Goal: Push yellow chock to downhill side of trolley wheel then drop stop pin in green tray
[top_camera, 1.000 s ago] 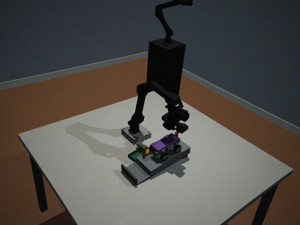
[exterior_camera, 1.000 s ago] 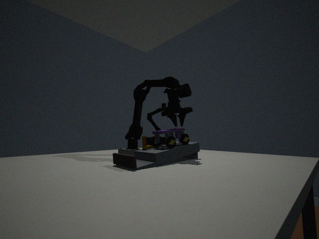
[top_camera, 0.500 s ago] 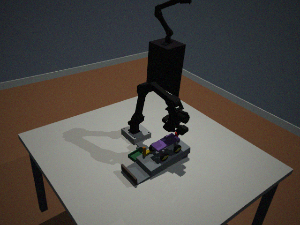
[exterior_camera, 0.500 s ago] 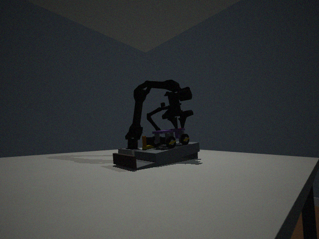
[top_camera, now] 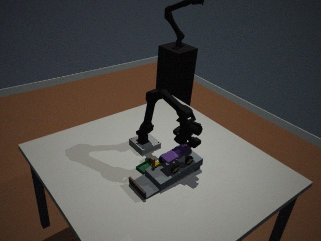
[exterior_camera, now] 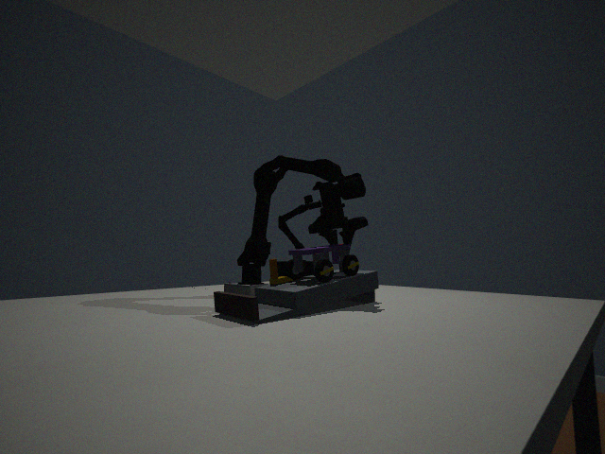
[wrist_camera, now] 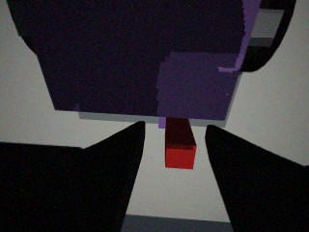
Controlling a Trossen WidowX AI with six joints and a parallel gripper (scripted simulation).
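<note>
Right now my gripper tip is 1 cm above the red-headed stop pin. The rest, counted from my gripper tip: trolley (11 cm to the right, 3 cm below, 1 cm ahead); then yellow chock (21 cm to the right, 6 cm below, 5 cm behind); then grey ramp (12 cm to the right, 9 cm below, 1 cm ahead).
</note>
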